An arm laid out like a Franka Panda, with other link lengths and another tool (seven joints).
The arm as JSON. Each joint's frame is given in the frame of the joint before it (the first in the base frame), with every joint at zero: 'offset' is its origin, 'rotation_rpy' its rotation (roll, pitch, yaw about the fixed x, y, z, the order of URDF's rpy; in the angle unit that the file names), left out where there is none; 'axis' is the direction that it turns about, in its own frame. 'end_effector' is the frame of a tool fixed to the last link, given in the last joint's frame.
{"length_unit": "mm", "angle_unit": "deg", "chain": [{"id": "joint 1", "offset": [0.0, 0.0, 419.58], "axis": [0.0, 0.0, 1.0]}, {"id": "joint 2", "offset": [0.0, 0.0, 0.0], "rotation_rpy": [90.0, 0.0, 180.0], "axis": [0.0, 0.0, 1.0]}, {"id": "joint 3", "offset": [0.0, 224.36, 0.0], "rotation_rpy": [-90.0, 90.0, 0.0], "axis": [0.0, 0.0, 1.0]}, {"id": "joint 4", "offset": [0.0, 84.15, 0.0], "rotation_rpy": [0.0, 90.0, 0.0], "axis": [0.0, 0.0, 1.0]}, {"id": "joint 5", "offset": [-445.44, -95.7, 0.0], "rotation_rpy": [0.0, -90.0, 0.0], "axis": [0.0, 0.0, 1.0]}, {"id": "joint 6", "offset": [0.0, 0.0, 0.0], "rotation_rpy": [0.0, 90.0, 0.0], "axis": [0.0, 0.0, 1.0]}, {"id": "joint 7", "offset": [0.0, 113.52, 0.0], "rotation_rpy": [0.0, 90.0, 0.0], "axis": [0.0, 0.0, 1.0]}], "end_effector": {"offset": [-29.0, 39.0, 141.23], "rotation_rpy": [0.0, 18.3, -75.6]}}
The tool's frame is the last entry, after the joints.
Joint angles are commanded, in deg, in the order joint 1, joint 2, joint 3, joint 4, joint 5, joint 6, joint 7. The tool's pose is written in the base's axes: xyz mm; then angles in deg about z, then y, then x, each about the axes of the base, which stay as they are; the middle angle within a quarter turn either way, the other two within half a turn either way. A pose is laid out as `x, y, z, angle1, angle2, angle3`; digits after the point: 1 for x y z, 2 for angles.
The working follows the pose.
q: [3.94, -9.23, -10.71, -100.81, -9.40, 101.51, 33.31]
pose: 636.0, -144.0, 626.4, -126.80, -2.06, -173.98
Where each joint sits with the arm in this pose, in the base's axes (m; each line is computed from the numbers above, not from the rounded line before):
joint 1: 0.0000 0.0000 0.4196
joint 2: 0.0000 0.0000 0.4196
joint 3: -0.0359 -0.0025 0.6410
joint 4: 0.0466 -0.0125 0.6543
joint 5: 0.4914 -0.0667 0.7364
joint 6: 0.4914 -0.0667 0.7364
joint 7: 0.6029 -0.0765 0.7555
the tool: 0.6360 -0.1440 0.6264

